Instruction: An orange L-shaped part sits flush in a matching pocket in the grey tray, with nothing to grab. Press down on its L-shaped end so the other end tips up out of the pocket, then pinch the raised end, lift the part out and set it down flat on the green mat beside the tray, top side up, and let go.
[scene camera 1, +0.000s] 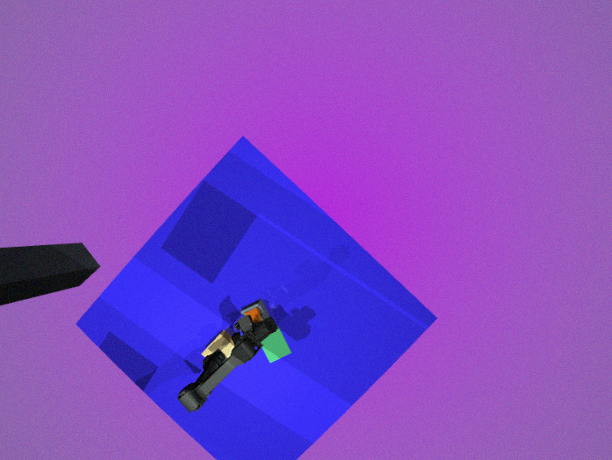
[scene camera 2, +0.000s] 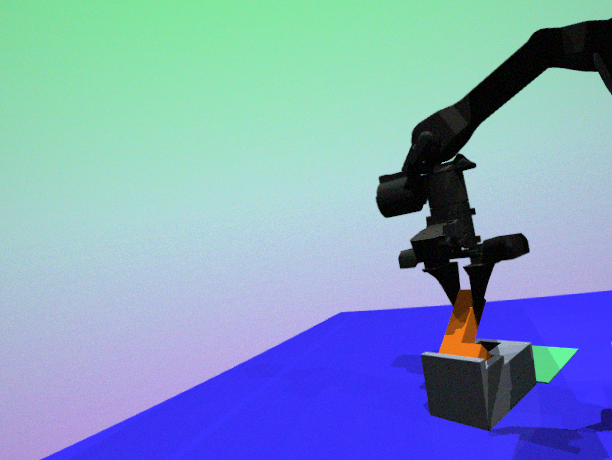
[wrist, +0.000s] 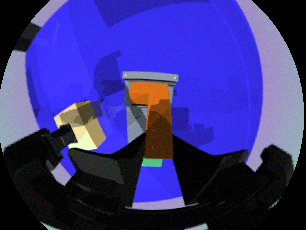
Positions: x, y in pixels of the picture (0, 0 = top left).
My gripper (scene camera 2: 468, 310) holds an orange L-shaped part (scene camera 2: 460, 335).
